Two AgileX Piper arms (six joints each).
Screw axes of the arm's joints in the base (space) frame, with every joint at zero. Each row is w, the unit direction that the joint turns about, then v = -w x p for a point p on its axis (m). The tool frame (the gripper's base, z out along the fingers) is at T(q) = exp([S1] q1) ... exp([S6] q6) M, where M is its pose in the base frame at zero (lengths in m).
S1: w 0 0 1 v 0.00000 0.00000 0.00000
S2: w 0 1 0 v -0.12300 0.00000 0.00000
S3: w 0 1 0 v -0.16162 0.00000 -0.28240
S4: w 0.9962 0 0.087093 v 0.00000 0.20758 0.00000
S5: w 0 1 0 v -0.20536 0.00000 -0.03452
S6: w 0.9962 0 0.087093 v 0.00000 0.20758 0.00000
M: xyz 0.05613 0.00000 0.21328 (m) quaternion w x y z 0.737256 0 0.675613 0
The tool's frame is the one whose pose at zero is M.
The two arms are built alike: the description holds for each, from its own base.
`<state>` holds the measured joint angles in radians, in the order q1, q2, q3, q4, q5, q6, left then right.
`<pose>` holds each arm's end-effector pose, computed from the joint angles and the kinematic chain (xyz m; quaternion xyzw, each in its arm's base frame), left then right.
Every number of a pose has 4 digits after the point. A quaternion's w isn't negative.
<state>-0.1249 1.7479 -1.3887 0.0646 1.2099 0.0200 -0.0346 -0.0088 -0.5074 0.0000 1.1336 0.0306</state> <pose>0.3413 -0.0373 0.2575 0.0823 0.9951 0.0283 0.0460 -0.0102 0.0004 0.2735 0.0283 0.8672 -0.0010 0.4971</pose>
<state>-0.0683 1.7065 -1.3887 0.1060 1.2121 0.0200 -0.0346 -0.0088 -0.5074 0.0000 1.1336 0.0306</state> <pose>0.3372 -0.0140 0.2719 0.0594 0.9949 0.0491 0.0651 -0.0102 0.0004 0.2735 0.0283 0.8672 -0.0010 0.4971</pose>
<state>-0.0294 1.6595 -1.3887 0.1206 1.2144 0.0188 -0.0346 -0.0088 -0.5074 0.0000 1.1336 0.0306</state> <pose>0.3299 0.0006 0.2877 0.0400 0.9938 0.0576 0.0864 -0.0102 0.0004 0.2735 0.0283 0.8672 -0.0010 0.4971</pose>
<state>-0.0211 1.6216 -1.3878 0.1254 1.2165 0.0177 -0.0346 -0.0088 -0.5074 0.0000 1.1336 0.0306</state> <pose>0.3232 0.0039 0.2998 0.0348 0.9922 0.0605 0.1036 -0.0102 0.0004 0.2735 0.0283 0.8672 -0.0010 0.4971</pose>
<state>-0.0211 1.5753 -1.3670 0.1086 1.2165 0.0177 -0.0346 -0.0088 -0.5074 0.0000 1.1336 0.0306</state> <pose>0.3127 0.0027 0.3087 0.0320 0.9913 0.0525 0.1163 -0.0102 0.0004 0.2735 0.0283 0.8672 -0.0010 0.4971</pose>
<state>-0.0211 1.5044 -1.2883 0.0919 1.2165 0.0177 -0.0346 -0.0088 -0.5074 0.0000 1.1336 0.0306</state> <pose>0.2918 0.0017 0.3086 0.0302 0.9922 0.0444 0.1124 -0.0102 0.0004 0.2735 0.0283 0.8672 -0.0010 0.4971</pose>
